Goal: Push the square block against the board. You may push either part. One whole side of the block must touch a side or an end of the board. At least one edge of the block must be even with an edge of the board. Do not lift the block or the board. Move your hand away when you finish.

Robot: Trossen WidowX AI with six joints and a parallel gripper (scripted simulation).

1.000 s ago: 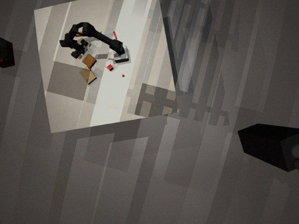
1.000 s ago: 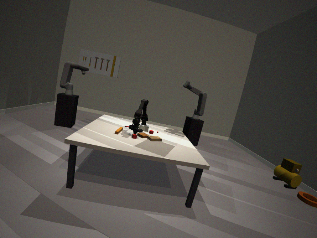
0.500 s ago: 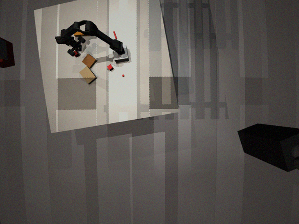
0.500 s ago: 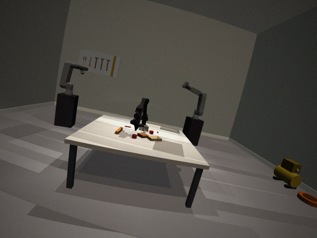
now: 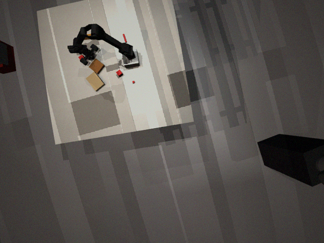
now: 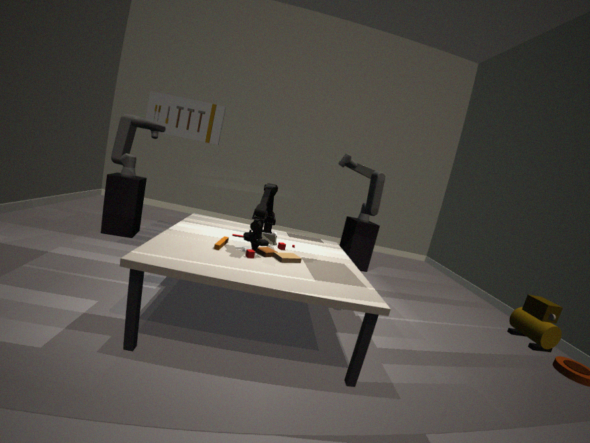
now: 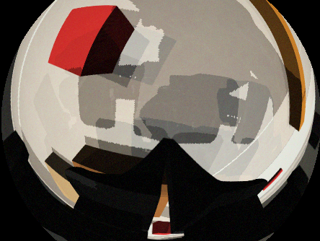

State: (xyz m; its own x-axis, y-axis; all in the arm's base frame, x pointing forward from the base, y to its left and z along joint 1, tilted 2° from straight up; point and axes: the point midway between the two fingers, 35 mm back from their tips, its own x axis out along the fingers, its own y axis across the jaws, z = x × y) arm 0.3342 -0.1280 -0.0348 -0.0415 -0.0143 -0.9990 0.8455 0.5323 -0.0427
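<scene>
My gripper tip is 1 cm past the orange square block, 8 cm to the right of it and 1 cm below it. From my gripper tip the other things lie so: tan board 5 cm ahead, 21 cm to the left, 1 cm above; then orange bar 6 cm behind, 20 cm to the right, 1 cm above; then thin red bar 33 cm behind, 8 cm to the right.
</scene>
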